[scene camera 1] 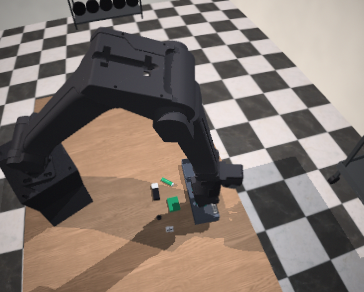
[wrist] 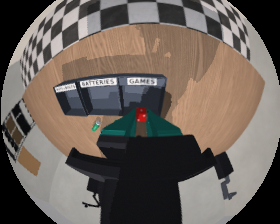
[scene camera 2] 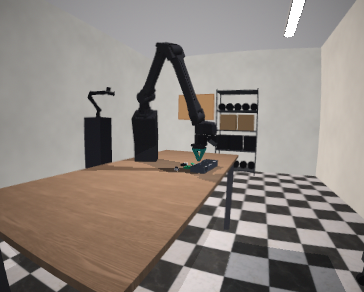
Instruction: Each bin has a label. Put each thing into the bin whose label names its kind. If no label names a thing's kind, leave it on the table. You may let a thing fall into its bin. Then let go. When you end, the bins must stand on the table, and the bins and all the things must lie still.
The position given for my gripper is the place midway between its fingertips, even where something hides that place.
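Observation:
There is a bin row [scene camera 1: 209, 213] [wrist: 134, 90] that I can see both in scene camera 1 and in the wrist view. I can see my gripper [wrist: 141, 111] too.

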